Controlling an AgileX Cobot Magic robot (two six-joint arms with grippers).
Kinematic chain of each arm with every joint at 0, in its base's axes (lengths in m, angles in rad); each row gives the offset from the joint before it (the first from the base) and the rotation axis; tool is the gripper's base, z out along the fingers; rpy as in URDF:
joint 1: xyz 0 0 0.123 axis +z
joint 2: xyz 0 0 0 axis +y
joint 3: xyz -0.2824 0 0.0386 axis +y
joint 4: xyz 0.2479 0 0.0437 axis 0.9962 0 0.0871
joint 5: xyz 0 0 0 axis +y
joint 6: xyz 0.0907 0 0.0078 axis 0.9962 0 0.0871
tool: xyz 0 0 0 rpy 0 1.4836 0
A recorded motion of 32 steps. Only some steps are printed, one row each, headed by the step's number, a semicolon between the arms.
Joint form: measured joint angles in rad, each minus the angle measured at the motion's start. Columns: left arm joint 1, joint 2, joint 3, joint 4, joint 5, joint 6; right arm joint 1, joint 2, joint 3, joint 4, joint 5, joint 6.
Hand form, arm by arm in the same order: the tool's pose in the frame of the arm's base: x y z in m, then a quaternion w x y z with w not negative. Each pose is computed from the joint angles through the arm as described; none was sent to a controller.
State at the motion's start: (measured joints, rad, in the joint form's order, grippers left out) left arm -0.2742 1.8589 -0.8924 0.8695 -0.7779 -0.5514; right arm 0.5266 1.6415 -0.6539 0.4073 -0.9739 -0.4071
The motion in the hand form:
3: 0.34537 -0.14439 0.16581 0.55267 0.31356 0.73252 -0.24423; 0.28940 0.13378 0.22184 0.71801 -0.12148 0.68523 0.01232
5: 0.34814 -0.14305 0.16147 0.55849 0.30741 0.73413 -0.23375; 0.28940 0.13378 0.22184 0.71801 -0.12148 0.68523 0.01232
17: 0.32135 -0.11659 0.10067 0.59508 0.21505 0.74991 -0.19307; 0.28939 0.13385 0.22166 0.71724 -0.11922 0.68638 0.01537
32: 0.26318 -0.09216 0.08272 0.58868 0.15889 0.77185 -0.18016; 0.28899 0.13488 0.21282 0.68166 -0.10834 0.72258 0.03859
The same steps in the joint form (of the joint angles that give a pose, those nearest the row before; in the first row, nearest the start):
3: 0.0000 0.0427 0.0031 -0.0785 -0.0026 0.0792; 0.0000 0.0000 0.0000 0.0000 0.0000 0.0000
5: 0.0000 0.0582 0.0030 -0.1253 -0.0050 0.1244; 0.0000 0.0000 0.0000 0.0000 0.0000 0.0000
17: 0.0102 0.1949 0.2130 -0.5048 -0.3070 0.4145; 0.0000 0.0000 0.0000 -0.0003 0.0022 0.0079
32: 0.0120 0.1950 0.4767 -0.6304 -0.5293 0.4526; 0.0000 0.0000 0.0000 0.0157 0.0992 0.0563

